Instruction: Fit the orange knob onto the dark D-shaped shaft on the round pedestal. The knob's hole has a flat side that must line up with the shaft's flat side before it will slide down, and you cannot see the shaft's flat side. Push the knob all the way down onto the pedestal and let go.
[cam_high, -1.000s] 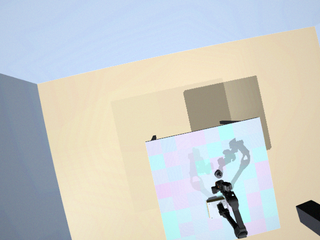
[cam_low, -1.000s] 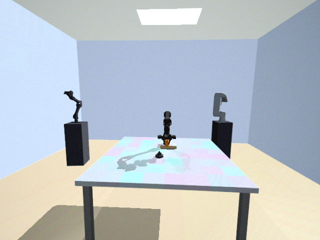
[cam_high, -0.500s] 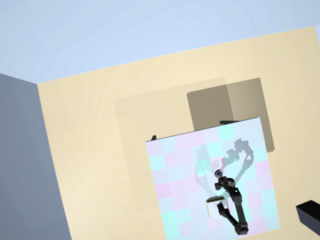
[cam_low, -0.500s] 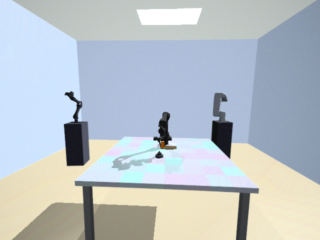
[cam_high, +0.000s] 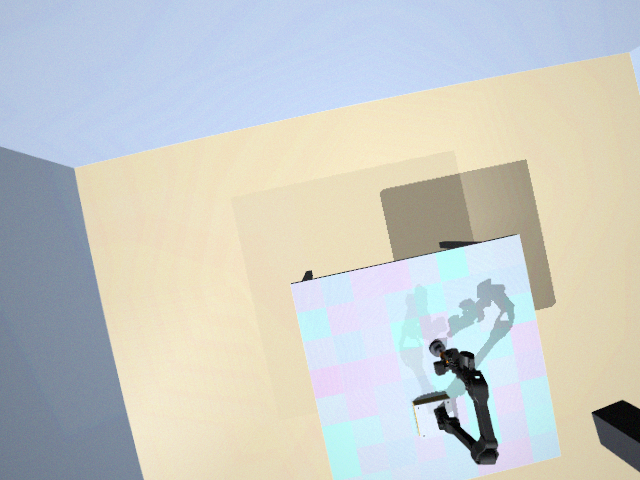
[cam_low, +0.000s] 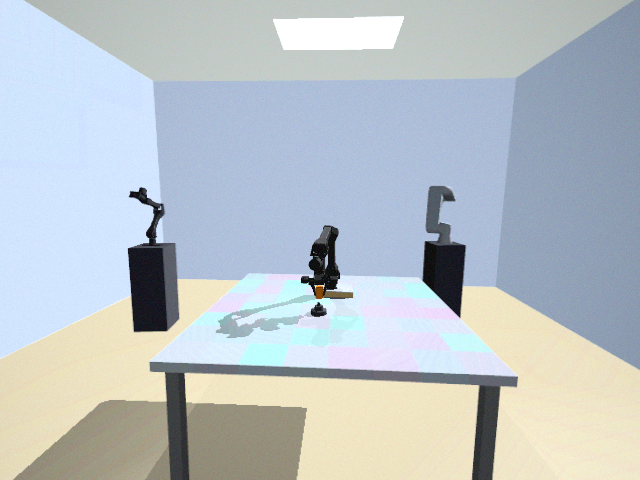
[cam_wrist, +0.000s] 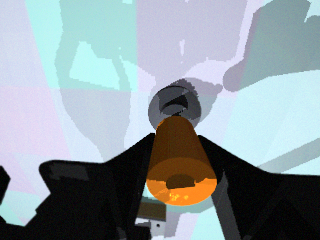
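Right now the round pedestal is 6 cm below my gripper tip. Round my gripper tip: orange knob: 2 cm above.
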